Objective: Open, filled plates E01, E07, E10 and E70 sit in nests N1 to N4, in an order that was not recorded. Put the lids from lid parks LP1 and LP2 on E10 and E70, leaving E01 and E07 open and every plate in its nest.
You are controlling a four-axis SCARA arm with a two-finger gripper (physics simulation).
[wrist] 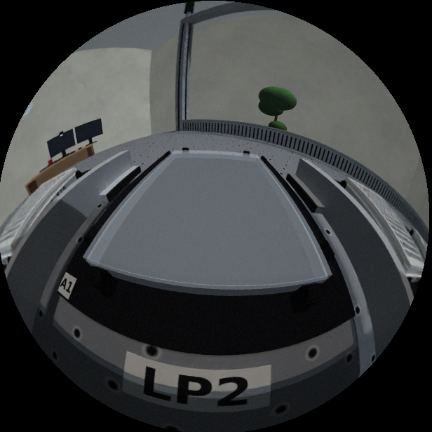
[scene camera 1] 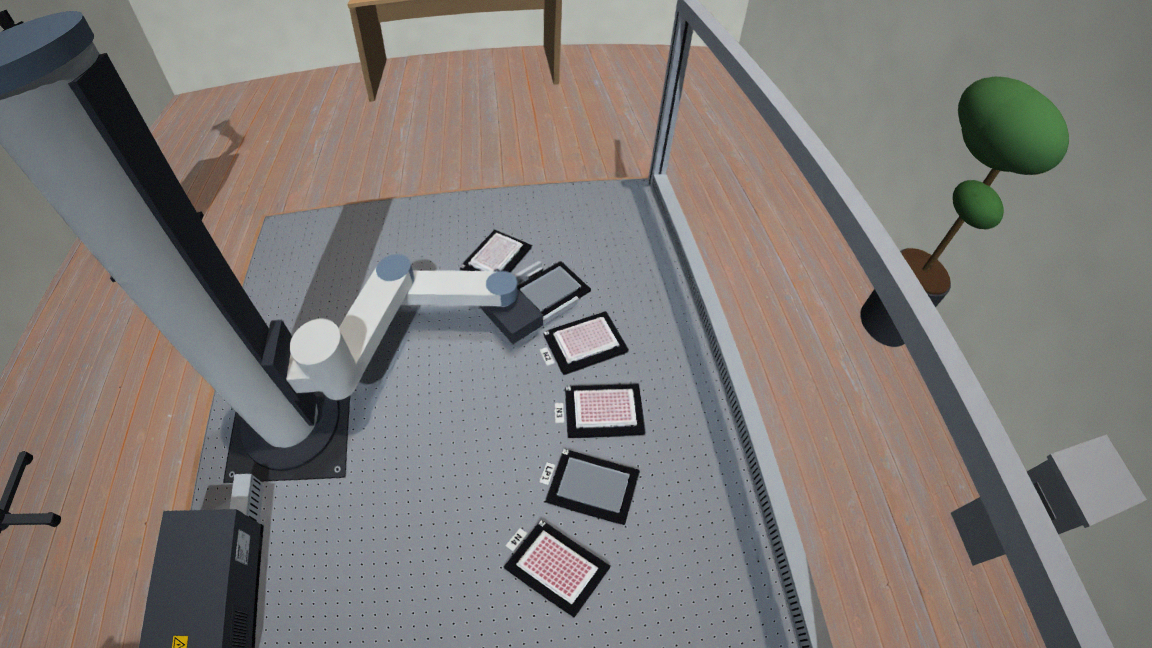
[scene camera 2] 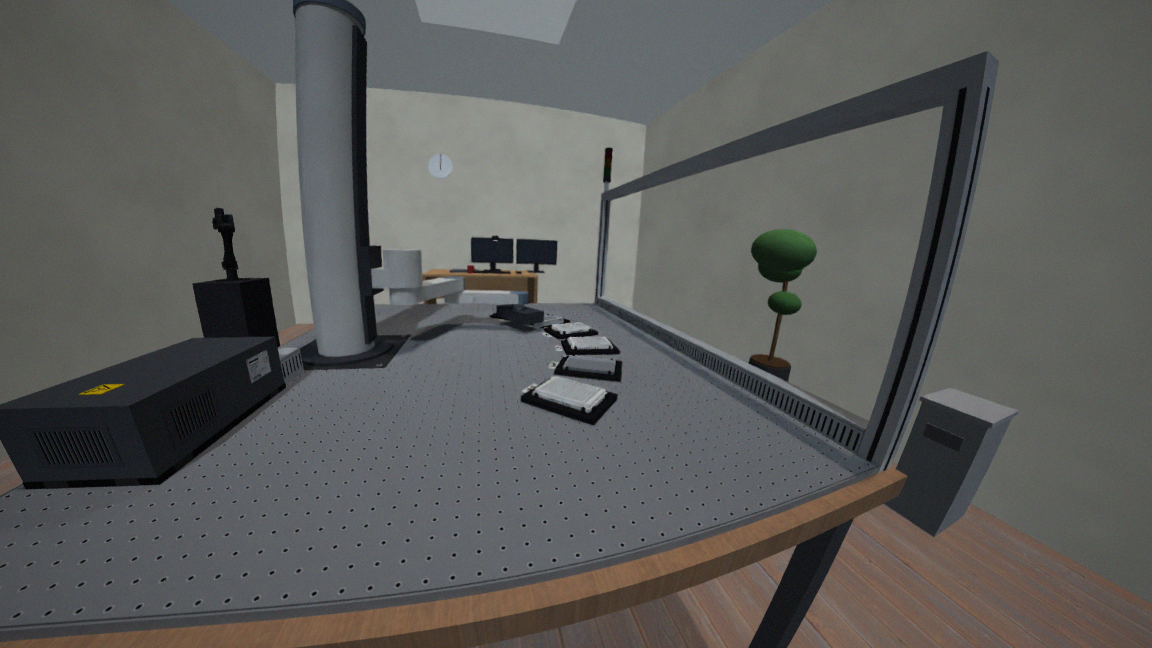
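Seen in the pictures: gripper, fingertip midpoint: [scene camera 1: 558, 281] [scene camera 2: 550, 316]; arm's base, link origin: [scene camera 1: 291, 421] [scene camera 2: 348, 354].
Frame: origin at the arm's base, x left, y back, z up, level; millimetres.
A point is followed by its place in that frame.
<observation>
My gripper [scene camera 1: 559, 282] {x 307, y -664, z 34 mm} [wrist: 213, 157] is open and low at lid park LP2 [wrist: 200, 320], its fingers along both sides of the grey lid [scene camera 1: 551, 286] {x 296, y -645, z 30 mm} [wrist: 210, 225], with gaps between. The lid lies flat in the park. Another lid [scene camera 1: 594, 486] {x -224, y -663, z 31 mm} [scene camera 2: 590, 365] {x -236, y -658, z 31 mm} lies in LP1. Open plates sit in N1 [scene camera 1: 497, 251] {x 428, y -519, z 36 mm}, N2 [scene camera 1: 586, 337] {x 128, y -705, z 39 mm} [scene camera 2: 570, 328] {x 96, y -693, z 38 mm}, N3 [scene camera 1: 605, 407] {x -55, y -715, z 38 mm} [scene camera 2: 590, 344] {x -91, y -706, z 38 mm} and N4 [scene camera 1: 557, 565] {x -375, y -568, z 39 mm} [scene camera 2: 570, 393] {x -393, y -563, z 38 mm}. In the wrist view, small print by the left plate [wrist: 35, 215] looks like E10, not surely readable. The other plates' names cannot be read.
The arm column [scene camera 1: 185, 241] {x -23, y -77, z 591 mm} [scene camera 2: 330, 185] {x -70, y -26, z 453 mm} stands at the left of the perforated table. A dark control box [scene camera 1: 201, 576] {x -379, y 93, z 128 mm} [scene camera 2: 145, 402] {x -530, y 35, z 122 mm} is at the near left. A framed barrier [scene camera 1: 725, 338] {x 70, y -1024, z 60 mm} [scene camera 2: 725, 354] {x -295, y -1031, z 60 mm} runs along the right edge. Plates in their nests flank LP2 closely on both sides.
</observation>
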